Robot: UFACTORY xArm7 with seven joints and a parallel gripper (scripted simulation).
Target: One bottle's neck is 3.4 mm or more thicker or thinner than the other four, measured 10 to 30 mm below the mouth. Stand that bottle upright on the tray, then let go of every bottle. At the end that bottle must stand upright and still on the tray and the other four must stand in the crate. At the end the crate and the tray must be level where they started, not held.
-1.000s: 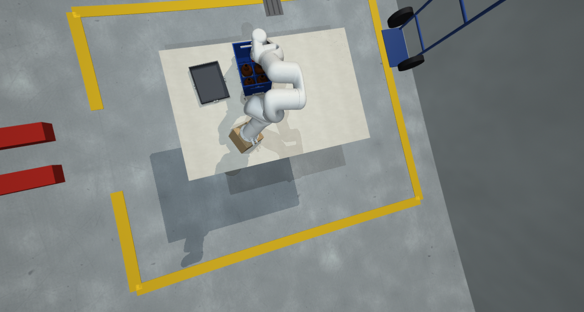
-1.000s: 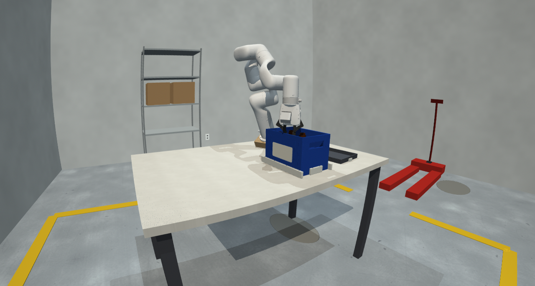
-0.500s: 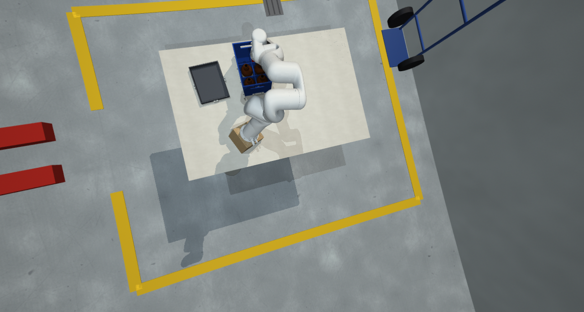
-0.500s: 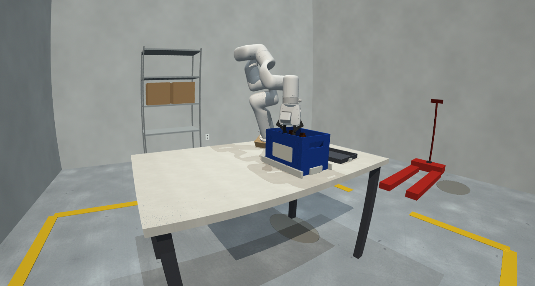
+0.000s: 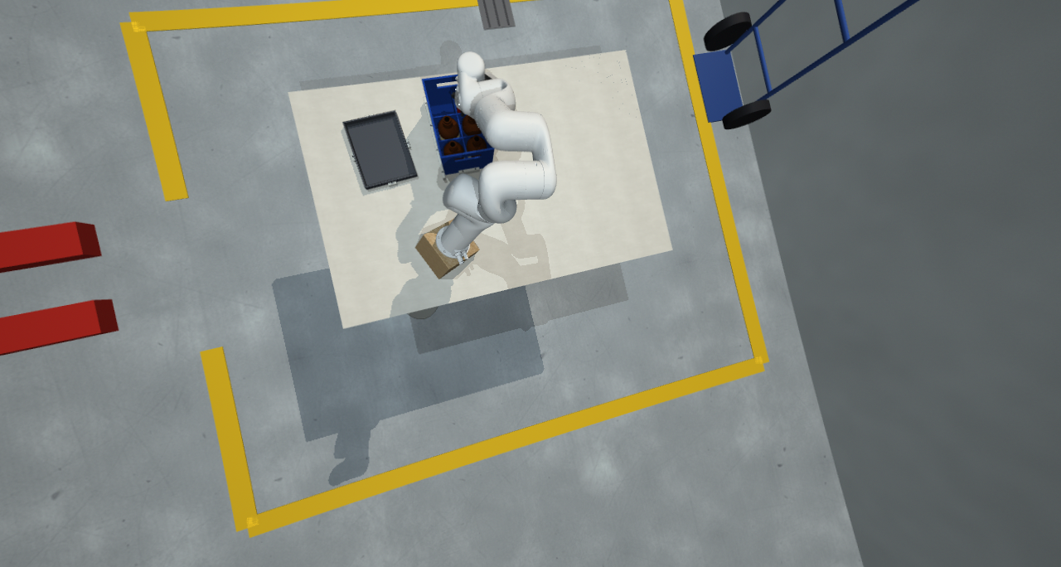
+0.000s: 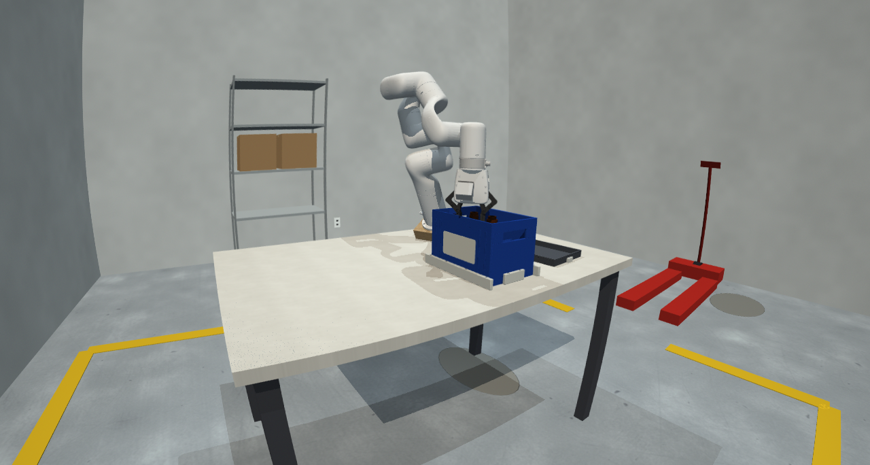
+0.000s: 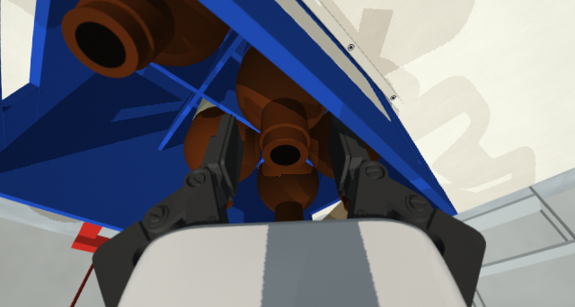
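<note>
The blue crate is 1 cm ahead of my hand, 4 cm to the left of it and 7 cm below it. The rest, counted from my hand: dark grey tray: 5 cm ahead, 34 cm to the left, 15 cm below.
</note>
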